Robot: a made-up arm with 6 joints.
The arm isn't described. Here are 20 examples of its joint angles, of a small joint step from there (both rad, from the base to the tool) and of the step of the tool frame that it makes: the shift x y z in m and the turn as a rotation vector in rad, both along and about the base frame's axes.
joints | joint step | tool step
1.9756 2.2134 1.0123 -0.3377 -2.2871 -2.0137 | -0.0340 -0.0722 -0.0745 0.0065 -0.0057 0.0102 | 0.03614 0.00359 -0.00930 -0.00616 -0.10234 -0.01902
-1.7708 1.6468 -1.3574 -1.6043 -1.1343 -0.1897 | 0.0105 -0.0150 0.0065 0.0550 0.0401 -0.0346 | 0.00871 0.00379 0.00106 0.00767 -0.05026 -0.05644
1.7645 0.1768 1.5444 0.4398 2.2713 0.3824 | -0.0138 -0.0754 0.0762 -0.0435 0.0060 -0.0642 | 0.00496 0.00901 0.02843 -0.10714 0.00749 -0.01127
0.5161 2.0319 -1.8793 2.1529 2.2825 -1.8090 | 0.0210 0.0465 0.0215 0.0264 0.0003 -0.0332 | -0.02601 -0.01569 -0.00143 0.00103 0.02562 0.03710
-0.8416 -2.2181 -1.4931 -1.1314 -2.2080 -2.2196 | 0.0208 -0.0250 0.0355 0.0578 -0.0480 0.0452 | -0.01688 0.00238 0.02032 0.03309 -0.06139 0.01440
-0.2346 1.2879 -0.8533 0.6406 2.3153 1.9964 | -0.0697 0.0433 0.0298 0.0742 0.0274 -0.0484 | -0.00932 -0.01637 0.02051 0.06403 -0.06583 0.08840
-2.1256 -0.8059 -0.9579 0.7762 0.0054 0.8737 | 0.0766 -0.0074 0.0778 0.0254 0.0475 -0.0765 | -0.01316 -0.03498 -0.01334 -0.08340 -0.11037 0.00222
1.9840 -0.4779 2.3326 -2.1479 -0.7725 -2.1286 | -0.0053 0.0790 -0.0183 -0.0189 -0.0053 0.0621 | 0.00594 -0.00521 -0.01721 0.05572 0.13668 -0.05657
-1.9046 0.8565 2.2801 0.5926 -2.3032 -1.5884 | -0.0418 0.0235 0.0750 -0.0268 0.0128 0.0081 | -0.01748 -0.00432 -0.00975 -0.02439 -0.01404 -0.04753
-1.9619 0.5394 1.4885 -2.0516 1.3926 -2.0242 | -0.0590 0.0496 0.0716 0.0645 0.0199 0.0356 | -0.01351 -0.01626 -0.00255 -0.04324 0.02117 -0.02807
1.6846 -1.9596 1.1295 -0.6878 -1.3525 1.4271 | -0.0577 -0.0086 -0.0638 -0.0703 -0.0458 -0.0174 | -0.00864 -0.03567 0.01990 -0.03042 0.04704 0.07544
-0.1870 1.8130 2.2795 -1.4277 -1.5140 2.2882 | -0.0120 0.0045 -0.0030 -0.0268 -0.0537 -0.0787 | 0.00365 -0.00279 0.00666 -0.07189 0.05105 -0.01357
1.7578 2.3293 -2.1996 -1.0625 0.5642 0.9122 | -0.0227 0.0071 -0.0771 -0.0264 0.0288 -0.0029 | -0.00328 0.01526 0.00750 -0.01626 -0.02486 -0.02942
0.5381 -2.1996 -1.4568 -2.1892 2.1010 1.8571 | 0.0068 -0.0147 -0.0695 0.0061 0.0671 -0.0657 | -0.00631 0.00301 0.00087 0.03101 -0.09964 0.00126
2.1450 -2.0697 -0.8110 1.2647 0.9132 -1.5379 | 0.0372 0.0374 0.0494 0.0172 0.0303 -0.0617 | 0.02249 0.02445 -0.00900 -0.02232 0.07802 -0.09069
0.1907 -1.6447 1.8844 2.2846 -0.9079 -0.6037 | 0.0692 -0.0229 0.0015 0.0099 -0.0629 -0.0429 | -0.01756 0.03900 0.04029 -0.05935 0.05562 -0.07548
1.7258 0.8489 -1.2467 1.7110 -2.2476 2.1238 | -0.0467 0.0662 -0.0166 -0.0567 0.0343 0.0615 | -0.02593 0.00478 -0.02220 0.11954 0.05975 -0.02072
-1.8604 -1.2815 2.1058 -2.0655 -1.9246 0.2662 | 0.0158 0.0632 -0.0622 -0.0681 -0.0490 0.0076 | 0.02403 -0.01437 0.01164 0.06375 -0.08260 -0.11497
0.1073 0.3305 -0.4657 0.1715 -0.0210 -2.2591 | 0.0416 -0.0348 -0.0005 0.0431 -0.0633 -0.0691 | 0.01349 -0.00851 -0.01081 -0.08877 0.11352 -0.05548
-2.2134 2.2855 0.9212 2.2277 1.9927 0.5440 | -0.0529 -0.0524 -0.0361 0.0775 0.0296 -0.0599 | 0.02959 -0.01543 -0.00737 -0.04533 0.03707 0.08085
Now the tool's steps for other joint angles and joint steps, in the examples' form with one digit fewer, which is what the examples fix.
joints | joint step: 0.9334 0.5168 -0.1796 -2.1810 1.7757 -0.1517 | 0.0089 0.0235 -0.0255 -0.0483 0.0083 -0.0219
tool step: -0.0044 0.0053 -0.0165 0.0423 -0.0217 0.0154
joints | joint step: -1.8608 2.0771 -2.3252 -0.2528 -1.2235 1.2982 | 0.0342 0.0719 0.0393 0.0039 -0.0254 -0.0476
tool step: -0.0237 0.0192 -0.0158 -0.0370 -0.0947 -0.0154
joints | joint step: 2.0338 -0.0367 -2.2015 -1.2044 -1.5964 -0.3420 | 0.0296 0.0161 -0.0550 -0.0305 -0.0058 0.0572
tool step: 0.0028 -0.0036 -0.0194 0.0129 -0.0036 -0.0663
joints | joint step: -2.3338 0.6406 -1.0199 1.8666 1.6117 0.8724 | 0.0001 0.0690 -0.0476 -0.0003 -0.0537 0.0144
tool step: -0.0233 -0.0223 0.0239 -0.0053 -0.0462 -0.0528
